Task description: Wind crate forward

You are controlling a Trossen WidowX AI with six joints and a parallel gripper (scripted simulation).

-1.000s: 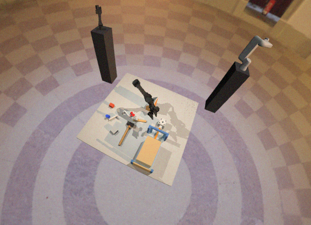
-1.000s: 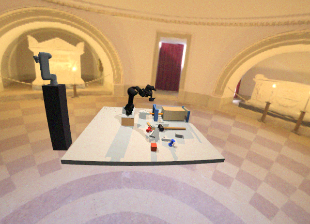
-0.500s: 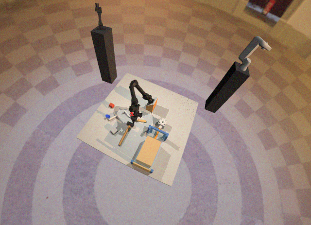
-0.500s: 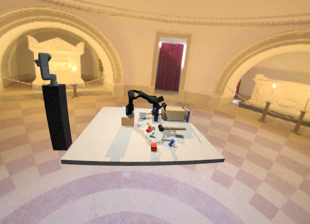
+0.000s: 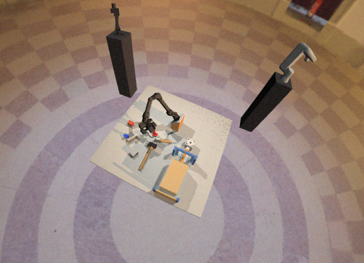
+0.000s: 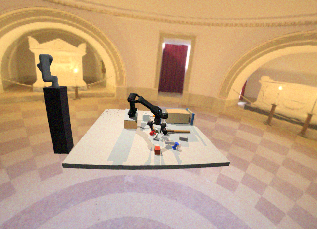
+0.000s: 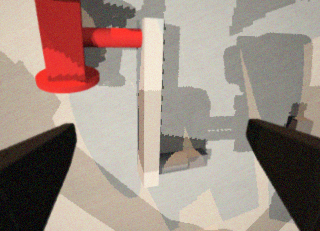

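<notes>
My gripper tip is now 1 cm past the red-knobbed handle, 1 cm to the right of it and 5 cm above it. From my gripper tip the other things lie so: blue knob: 14 cm ahead, 21 cm to the right, 3 cm below; then red knob: 2 cm behind, 6 cm to the left, 4 cm below; then grey block: 28 cm ahead, 5 cm to the right, 5 cm below.
</notes>
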